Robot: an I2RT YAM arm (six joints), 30 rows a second.
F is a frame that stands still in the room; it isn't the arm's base.
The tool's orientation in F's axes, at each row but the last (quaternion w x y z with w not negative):
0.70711, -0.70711, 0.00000, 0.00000
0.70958, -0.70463, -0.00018, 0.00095
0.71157, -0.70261, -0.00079, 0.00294
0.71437, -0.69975, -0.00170, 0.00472
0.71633, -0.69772, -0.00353, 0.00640
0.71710, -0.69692, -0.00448, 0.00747
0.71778, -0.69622, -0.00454, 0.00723
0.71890, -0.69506, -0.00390, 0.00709
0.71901, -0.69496, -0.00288, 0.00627
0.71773, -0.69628, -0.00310, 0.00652
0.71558, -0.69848, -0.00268, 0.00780
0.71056, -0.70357, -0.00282, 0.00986
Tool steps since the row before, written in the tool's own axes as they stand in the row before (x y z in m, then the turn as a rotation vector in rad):
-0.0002, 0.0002, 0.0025, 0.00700, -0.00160, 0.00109
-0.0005, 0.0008, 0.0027, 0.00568, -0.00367, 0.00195
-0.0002, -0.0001, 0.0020, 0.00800, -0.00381, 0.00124
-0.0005, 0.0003, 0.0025, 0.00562, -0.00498, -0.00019
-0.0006, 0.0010, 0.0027, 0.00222, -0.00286, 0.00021
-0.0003, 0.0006, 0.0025, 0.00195, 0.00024, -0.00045
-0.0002, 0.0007, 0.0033, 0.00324, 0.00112, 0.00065
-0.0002, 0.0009, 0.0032, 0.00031, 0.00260, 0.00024
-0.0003, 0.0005, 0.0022, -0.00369, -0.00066, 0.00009
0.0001, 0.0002, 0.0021, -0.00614, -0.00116, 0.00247
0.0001, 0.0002, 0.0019, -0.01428, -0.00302, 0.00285
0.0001, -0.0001, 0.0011, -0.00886, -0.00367, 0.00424
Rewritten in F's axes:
-0.0002, 0.0025, -0.0002, 0.00700, 0.00109, 0.00160
-0.0005, 0.0027, -0.0008, 0.00568, 0.00193, 0.00368
-0.0002, 0.0020, 0.0001, 0.00801, 0.00123, 0.00380
-0.0005, 0.0025, -0.0002, 0.00564, -0.00024, 0.00495
-0.0006, 0.0027, -0.0009, 0.00223, 0.00017, 0.00286
-0.0003, 0.0025, -0.0005, 0.00196, -0.00041, -0.00026
-0.0003, 0.0033, -0.0006, 0.00322, 0.00074, -0.00111
-0.0003, 0.0032, -0.0008, 0.00029, 0.00033, -0.00259
-0.0003, 0.0022, -0.0004, -0.00369, 0.00002, 0.00068
0.0001, 0.0021, -0.0001, -0.00617, 0.00235, 0.00126
0.0001, 0.0019, -0.0002, -0.01430, 0.00256, 0.00319
0.0001, 0.0011, 0.0001, -0.00890, 0.00404, 0.00380

